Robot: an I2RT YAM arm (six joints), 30 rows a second.
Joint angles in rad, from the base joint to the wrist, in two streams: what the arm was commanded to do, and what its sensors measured. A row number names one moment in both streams.
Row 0, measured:
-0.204, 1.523, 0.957, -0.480, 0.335, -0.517
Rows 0 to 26, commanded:
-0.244, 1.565, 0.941, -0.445, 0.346, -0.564
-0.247, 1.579, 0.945, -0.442, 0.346, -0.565
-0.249, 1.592, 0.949, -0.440, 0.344, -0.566
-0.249, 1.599, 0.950, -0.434, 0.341, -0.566
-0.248, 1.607, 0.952, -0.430, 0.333, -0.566
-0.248, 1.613, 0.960, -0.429, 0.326, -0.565
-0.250, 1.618, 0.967, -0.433, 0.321, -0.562
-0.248, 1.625, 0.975, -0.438, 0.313, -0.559
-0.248, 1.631, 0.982, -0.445, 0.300, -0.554
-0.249, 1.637, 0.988, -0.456, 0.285, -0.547
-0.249, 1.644, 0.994, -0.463, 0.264, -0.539
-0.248, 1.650, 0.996, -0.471, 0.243, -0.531
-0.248, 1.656, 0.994, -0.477, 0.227, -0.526
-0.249, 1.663, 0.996, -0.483, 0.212, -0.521
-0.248, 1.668, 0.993, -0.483, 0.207, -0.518
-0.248, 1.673, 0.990, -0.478, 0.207, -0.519
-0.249, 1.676, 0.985, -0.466, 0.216, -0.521
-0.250, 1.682, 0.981, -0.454, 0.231, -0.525
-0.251, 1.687, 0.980, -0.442, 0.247, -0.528
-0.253, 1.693, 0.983, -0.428, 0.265, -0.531
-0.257, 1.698, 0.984, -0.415, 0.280, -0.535
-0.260, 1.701, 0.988, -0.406, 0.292, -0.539
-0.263, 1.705, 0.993, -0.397, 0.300, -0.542
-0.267, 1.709, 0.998, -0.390, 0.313, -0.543
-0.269, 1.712, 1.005, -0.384, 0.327, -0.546
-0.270, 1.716, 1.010, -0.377, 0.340, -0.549
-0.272, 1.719, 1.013, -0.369, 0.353, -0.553
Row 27, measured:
-0.262, 1.701, 0.986, -0.405, 0.306, -0.542
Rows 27 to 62, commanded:
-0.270, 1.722, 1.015, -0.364, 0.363, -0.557
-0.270, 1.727, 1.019, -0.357, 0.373, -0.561
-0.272, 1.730, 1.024, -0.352, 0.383, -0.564
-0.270, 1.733, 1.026, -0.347, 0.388, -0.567
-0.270, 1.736, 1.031, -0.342, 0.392, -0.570
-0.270, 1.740, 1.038, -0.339, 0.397, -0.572
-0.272, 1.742, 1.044, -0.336, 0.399, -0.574
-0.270, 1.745, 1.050, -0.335, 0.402, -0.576
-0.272, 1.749, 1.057, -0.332, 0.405, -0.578
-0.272, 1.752, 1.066, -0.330, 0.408, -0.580
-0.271, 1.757, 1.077, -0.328, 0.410, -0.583
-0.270, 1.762, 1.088, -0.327, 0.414, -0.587
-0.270, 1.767, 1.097, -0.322, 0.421, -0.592
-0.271, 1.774, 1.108, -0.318, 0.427, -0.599
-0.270, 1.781, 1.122, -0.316, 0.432, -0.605
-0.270, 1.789, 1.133, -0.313, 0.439, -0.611
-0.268, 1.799, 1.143, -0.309, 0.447, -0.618
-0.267, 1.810, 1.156, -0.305, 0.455, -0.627
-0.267, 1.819, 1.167, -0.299, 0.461, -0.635
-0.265, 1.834, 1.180, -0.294, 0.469, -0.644
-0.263, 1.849, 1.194, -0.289, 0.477, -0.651
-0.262, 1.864, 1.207, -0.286, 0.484, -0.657
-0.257, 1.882, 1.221, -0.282, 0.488, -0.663
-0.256, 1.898, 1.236, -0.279, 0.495, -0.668
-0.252, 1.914, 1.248, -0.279, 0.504, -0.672
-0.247, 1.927, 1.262, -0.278, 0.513, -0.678
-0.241, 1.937, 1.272, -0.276, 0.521, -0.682
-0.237, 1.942, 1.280, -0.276, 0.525, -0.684
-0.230, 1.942, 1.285, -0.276, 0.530, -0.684
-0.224, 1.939, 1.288, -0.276, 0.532, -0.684
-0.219, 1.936, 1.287, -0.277, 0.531, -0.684
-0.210, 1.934, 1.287, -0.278, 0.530, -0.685
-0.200, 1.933, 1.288, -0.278, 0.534, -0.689
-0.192, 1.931, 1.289, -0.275, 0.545, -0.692
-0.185, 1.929, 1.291, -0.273, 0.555, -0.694
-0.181, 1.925, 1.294, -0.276, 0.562, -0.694
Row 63, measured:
-0.200, 1.942, 1.268, -0.278, 0.535, -0.683
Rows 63 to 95, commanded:
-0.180, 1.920, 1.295, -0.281, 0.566, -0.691
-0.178, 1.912, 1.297, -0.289, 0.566, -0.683
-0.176, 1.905, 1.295, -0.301, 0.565, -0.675
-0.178, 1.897, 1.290, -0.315, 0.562, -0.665
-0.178, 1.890, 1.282, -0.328, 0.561, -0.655
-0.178, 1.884, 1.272, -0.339, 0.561, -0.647
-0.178, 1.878, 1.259, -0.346, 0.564, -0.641
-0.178, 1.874, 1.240, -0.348, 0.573, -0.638
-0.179, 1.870, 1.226, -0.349, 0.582, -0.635
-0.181, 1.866, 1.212, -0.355, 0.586, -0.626
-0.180, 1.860, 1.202, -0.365, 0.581, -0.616
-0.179, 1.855, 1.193, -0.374, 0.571, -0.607
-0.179, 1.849, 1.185, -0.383, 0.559, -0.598
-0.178, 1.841, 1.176, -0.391, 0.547, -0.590
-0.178, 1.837, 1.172, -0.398, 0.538, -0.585
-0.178, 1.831, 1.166, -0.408, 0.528, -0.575
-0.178, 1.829, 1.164, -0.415, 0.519, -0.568
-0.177, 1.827, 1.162, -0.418, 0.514, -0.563
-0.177, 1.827, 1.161, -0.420, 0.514, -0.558
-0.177, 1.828, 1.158, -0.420, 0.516, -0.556
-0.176, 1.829, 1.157, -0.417, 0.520, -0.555
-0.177, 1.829, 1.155, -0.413, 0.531, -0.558
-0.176, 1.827, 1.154, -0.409, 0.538, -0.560
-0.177, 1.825, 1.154, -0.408, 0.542, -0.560
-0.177, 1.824, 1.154, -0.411, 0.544, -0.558
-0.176, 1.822, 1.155, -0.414, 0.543, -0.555
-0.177, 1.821, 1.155, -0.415, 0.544, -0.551
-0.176, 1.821, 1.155, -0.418, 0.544, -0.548
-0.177, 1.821, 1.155, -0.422, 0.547, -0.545
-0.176, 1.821, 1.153, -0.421, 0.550, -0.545
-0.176, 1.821, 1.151, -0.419, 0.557, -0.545
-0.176, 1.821, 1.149, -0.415, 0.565, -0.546
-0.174, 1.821, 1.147, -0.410, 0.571, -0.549
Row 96, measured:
-0.176, 1.847, 1.162, -0.399, 0.549, -0.561
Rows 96 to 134, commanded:
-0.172, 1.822, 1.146, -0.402, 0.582, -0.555
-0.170, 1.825, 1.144, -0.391, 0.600, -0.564
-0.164, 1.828, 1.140, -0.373, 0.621, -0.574
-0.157, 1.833, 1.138, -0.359, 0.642, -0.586
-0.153, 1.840, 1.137, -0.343, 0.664, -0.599
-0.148, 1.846, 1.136, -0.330, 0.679, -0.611
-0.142, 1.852, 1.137, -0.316, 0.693, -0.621
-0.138, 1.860, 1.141, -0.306, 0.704, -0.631
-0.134, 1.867, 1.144, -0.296, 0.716, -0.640
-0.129, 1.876, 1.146, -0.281, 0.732, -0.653
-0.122, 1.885, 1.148, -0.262, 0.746, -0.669
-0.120, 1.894, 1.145, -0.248, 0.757, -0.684
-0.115, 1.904, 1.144, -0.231, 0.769, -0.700
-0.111, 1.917, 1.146, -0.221, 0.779, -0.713
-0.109, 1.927, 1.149, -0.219, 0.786, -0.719
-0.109, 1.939, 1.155, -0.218, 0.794, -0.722
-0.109, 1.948, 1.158, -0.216, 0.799, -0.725
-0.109, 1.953, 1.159, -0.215, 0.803, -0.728
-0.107, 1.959, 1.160, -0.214, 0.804, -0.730
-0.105, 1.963, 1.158, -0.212, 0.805, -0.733
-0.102, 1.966, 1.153, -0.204, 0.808, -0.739
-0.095, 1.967, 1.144, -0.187, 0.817, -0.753
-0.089, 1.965, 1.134, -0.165, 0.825, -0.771
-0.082, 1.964, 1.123, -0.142, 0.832, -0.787
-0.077, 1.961, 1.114, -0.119, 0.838, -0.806
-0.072, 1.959, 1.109, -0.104, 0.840, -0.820
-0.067, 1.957, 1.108, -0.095, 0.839, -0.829
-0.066, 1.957, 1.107, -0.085, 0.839, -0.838
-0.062, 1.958, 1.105, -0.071, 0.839, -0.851
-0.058, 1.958, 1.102, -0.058, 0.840, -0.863
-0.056, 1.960, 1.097, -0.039, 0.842, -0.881
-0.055, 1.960, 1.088, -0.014, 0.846, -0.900
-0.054, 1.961, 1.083, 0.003, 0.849, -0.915
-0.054, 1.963, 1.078, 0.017, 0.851, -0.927
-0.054, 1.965, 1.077, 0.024, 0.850, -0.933
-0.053, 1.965, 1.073, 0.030, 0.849, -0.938
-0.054, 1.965, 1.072, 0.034, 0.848, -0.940
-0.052, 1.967, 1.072, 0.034, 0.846, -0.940
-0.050, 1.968, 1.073, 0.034, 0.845, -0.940
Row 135, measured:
-0.062, 1.961, 1.084, -0.002, 0.840, -0.907
